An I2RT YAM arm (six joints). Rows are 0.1 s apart.
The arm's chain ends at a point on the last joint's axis. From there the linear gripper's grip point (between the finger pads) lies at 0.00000 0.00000 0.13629 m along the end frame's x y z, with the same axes.
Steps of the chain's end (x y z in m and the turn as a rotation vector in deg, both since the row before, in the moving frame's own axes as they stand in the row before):
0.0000 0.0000 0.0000 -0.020 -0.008 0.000
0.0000 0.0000 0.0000 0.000 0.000 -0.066
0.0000 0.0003 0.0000 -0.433 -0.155 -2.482
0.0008 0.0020 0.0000 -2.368 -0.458 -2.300
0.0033 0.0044 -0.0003 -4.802 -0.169 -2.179
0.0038 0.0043 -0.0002 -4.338 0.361 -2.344
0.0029 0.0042 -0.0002 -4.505 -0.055 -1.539
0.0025 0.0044 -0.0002 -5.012 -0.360 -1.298
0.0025 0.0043 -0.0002 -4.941 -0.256 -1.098
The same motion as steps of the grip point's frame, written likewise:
0.0000 0.0000 0.0000 -0.020 -0.008 0.000
0.0000 0.0000 0.0000 0.000 0.000 -0.066
-0.0003 0.0013 0.0000 -0.433 -0.155 -2.482
-0.0002 0.0077 -0.0001 -2.368 -0.458 -2.300
0.0031 0.0158 -0.0008 -4.802 -0.169 -2.179
0.0049 0.0146 -0.0006 -4.338 0.361 -2.344
0.0029 0.0149 -0.0006 -4.505 -0.055 -1.539
0.0018 0.0163 -0.0007 -5.012 -0.360 -1.298
0.0020 0.0160 -0.0007 -4.941 -0.256 -1.098

